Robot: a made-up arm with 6 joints.
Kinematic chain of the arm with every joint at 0, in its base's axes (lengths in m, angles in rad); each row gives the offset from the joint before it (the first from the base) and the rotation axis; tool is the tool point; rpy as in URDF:
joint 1: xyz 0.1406 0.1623 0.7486 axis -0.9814 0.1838 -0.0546
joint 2: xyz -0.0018 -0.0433 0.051 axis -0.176 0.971 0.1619
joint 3: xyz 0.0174 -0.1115 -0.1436 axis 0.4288 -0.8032 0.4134
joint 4: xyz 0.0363 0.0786 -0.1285 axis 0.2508 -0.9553 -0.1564
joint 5: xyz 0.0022 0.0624 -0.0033 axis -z
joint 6: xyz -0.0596 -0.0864 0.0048 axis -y
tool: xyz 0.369 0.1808 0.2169 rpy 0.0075 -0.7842 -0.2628
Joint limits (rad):
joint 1: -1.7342..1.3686
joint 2: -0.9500..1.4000
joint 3: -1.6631..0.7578
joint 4: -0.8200..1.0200
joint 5: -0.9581..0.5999
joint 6: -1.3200..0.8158
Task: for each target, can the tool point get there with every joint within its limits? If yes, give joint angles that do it. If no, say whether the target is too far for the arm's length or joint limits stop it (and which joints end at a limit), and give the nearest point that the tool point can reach.
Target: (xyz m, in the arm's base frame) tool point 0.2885 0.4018 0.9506
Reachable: yes | joints -1.1650 0.7195 0.4626 -0.5304 -0.2345 0.1142
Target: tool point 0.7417 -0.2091 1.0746
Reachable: no: joint limits stop it (at a limit: joint 1, joint 2, joint 5, joint 6) | nearest point 0.6348 -0.1623 0.9741 | short by 0.154 m
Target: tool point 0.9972 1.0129 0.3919
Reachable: no: too far | nearest point 0.6128 0.6169 0.5577 | short by 0.576 m
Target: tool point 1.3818 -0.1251 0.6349
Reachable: no: too far | nearest point 0.7776 -0.0003 0.6402 | short by 0.617 m
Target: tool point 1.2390 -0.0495 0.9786
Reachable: no: too far | nearest point 0.7750 0.0936 0.8847 | short by 0.495 m
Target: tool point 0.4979 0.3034 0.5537
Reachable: yes | joints 0.6306 -0.2625 -0.1394 0.8427 -0.7162 -0.8347
